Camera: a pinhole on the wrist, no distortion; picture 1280 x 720 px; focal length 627.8 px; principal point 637.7 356.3 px. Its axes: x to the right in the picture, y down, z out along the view. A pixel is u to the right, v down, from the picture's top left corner.
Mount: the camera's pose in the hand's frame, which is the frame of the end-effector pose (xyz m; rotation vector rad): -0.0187 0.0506 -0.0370 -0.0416 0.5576 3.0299
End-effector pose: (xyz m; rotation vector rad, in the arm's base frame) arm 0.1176 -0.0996 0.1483 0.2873 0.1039 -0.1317
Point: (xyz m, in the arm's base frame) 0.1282 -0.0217 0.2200
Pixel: 556 271
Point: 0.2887 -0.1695 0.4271
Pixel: 280 610
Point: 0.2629 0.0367 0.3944
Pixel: 382 187
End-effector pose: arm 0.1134 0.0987 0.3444 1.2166 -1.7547 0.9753
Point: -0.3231 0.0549 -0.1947
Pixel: 1075 36
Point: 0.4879 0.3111 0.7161
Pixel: behind the camera
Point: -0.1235 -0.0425 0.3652
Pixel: 237 169
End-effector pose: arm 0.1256 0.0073 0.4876 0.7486 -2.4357 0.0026
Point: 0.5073 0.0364 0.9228
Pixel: behind the camera
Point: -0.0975 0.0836 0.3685
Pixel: 475 309
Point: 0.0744 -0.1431 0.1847
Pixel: outside the picture
